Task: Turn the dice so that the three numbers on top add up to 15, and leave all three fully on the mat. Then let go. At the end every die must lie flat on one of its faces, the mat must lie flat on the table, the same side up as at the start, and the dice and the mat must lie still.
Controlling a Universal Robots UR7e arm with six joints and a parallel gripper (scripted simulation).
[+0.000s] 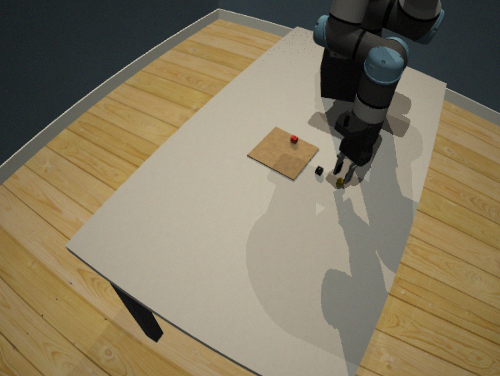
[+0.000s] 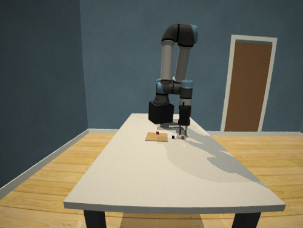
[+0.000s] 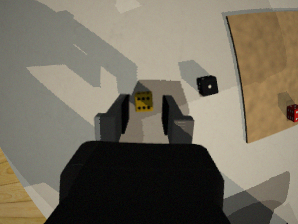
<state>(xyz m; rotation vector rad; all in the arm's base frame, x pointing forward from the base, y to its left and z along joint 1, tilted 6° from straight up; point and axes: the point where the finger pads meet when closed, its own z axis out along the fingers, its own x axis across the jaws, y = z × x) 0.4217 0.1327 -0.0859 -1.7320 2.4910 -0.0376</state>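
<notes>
Right now the yellow die is 3 cm below my hand. From my hand the other things lie so: black die 6 cm to the right, 3 cm below; then red die 16 cm to the right, 6 cm behind, 3 cm below; then brown mat 17 cm to the right, 4 cm below, 2 cm behind.
</notes>
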